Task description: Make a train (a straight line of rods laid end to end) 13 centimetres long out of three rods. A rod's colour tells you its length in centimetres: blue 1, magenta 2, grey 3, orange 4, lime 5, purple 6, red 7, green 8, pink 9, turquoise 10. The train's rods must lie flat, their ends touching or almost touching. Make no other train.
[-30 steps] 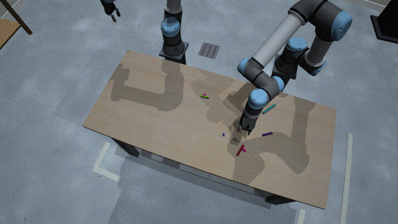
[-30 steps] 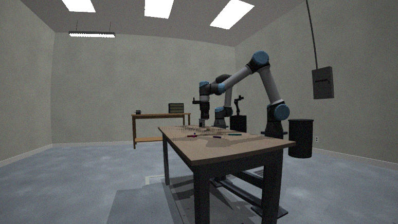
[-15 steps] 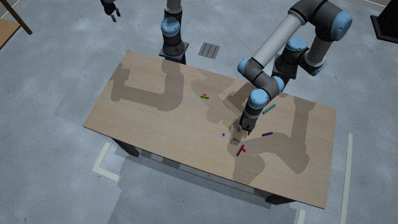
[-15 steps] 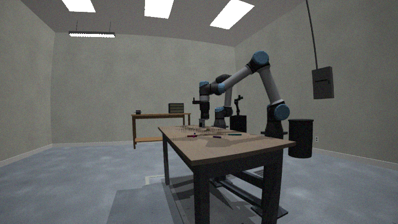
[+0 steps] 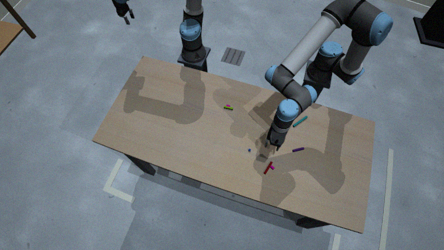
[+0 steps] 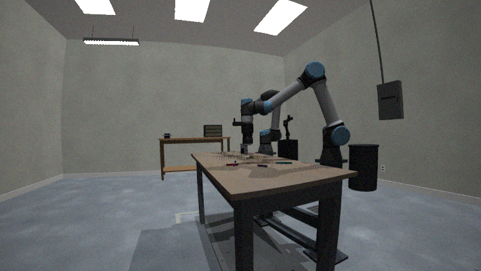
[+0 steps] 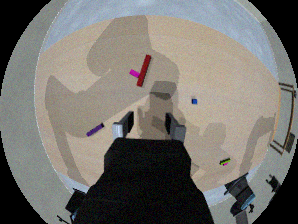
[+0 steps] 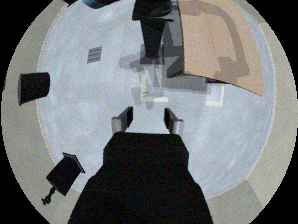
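Observation:
Now: the purple rod 30 mm behind my left hand, 140 mm to the left of it and 70 mm below it. The rest, counted from my left hand: turquoise rod: 200 mm behind, 140 mm to the left, 70 mm below; then blue rod: 10 mm ahead, 100 mm to the right, 70 mm below; then red rod: 90 mm ahead, 70 mm below.

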